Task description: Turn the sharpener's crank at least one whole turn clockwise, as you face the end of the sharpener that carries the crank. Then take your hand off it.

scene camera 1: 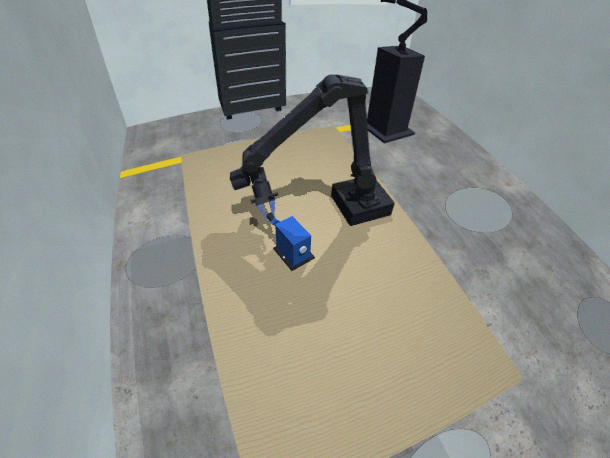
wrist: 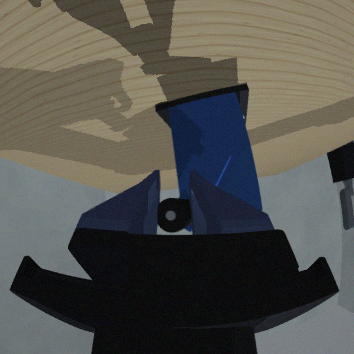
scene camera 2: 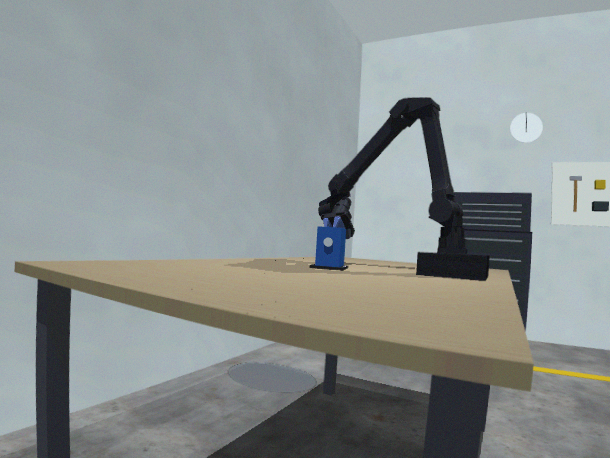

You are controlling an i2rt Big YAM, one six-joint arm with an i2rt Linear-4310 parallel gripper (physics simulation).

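Where they show: gripper, fingertip midpoint: (scene camera 1: 271,222) (wrist: 174,176); arm's base, origin of the base link: (scene camera 1: 364,197) (scene camera 2: 451,253).
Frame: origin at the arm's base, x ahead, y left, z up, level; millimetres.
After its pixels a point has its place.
Observation:
The blue sharpener (scene camera 1: 286,241) @[x 406, y 82, z 35 mm] (scene camera 2: 338,252) @[x 332, y 117, z -18 mm] (wrist: 217,145) @[x 374, y -16, z 1 mm] stands upright on its thin black base on the table. A pale round spot marks the face turned towards the scene cameras. The crank's black knob (scene camera 1: 271,217) @[x 411, y -25, z 59 mm] (wrist: 172,215) @[x 409, y -50, z 49 mm] is at the opposite end, near the top edge of the body. My gripper (scene camera 1: 269,214) @[x 408, y -35, z 23 mm] (scene camera 2: 332,223) (wrist: 174,176) @[x 408, y -35, z 23 mm] is shut on this knob, with one blue finger on each side of it. In the wrist view the body lies behind and to the right of the knob. The crank's arm is mostly hidden; in scene camera 2 the body hides the knob.
The arm's black base (scene camera 1: 362,202) @[x 38, y 32, z 15 mm] (scene camera 2: 452,265) @[x -2, y 73, z -34 mm] stands on the wooden table (scene camera 1: 380,350) @[x 317, y 541, z -70 mm] (scene camera 2: 250,295) @[x 302, y 733, z -70 mm], to the right of the sharpener in both scene views. Away from the table are a dark drawer cabinet (scene camera 1: 252,70) (scene camera 2: 505,245) and a black pedestal (scene camera 1: 396,92) carrying another arm.

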